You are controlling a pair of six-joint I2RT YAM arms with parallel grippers.
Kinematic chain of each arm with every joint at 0, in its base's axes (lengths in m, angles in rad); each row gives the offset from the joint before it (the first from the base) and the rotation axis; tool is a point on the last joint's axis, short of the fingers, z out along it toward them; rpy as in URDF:
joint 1: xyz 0 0 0.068 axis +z
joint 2: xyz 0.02 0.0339 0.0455 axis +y
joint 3: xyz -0.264 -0.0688 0 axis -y
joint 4: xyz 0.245 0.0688 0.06 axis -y
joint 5: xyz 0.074 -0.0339 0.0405 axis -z
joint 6: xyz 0.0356 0 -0.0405 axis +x
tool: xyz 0 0 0 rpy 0 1.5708 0
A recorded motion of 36 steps. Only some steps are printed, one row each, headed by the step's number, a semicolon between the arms.
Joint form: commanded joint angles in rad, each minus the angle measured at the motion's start. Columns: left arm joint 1, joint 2, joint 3, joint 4, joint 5, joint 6; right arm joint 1, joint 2, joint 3, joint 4, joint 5, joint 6.
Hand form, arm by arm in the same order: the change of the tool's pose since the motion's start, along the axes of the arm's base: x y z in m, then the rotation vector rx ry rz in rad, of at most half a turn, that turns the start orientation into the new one. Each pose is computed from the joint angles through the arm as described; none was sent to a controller.
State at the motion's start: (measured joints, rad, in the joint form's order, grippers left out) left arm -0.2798 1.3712 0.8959 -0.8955 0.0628 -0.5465; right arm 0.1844 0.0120 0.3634 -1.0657 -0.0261 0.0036
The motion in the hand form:
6: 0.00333 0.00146 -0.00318 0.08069 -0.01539 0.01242; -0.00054 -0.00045 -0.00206 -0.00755 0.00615 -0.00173
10: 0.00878 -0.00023 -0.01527 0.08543 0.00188 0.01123; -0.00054 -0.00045 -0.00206 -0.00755 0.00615 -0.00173
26: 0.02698 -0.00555 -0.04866 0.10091 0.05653 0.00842; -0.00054 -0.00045 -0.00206 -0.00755 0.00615 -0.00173
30: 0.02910 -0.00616 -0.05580 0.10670 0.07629 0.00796; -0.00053 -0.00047 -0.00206 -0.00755 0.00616 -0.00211
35: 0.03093 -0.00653 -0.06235 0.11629 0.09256 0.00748; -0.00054 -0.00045 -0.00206 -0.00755 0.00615 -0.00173
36: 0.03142 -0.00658 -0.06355 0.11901 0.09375 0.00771; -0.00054 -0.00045 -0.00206 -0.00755 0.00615 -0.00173
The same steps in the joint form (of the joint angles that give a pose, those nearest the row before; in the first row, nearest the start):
6: -0.0027 0.0176 0.0019 0.0080 -0.0832 0.0011; -0.0072 -0.0057 -0.0053 -0.0080 0.0001 -0.0083
10: -0.0030 0.0618 -0.0099 0.0462 -0.0828 0.0011; -0.0072 -0.0057 -0.0053 -0.0080 0.0001 -0.0083
26: -0.0031 0.2106 -0.0107 0.1388 -0.0820 0.0015; -0.0072 -0.0057 -0.0053 -0.0080 0.0001 -0.0083
30: -0.0030 0.2403 -0.0107 0.1480 -0.0820 0.0012; -0.0077 -0.0057 -0.0053 -0.0080 -0.0001 -0.0084
35: -0.0031 0.2674 -0.0107 0.1568 -0.0866 0.0015; -0.0072 -0.0057 -0.0053 -0.0080 0.0001 -0.0083
36: -0.0030 0.2724 -0.0107 0.1599 -0.0889 0.0015; -0.0072 -0.0057 -0.0053 -0.0080 0.0001 -0.0083

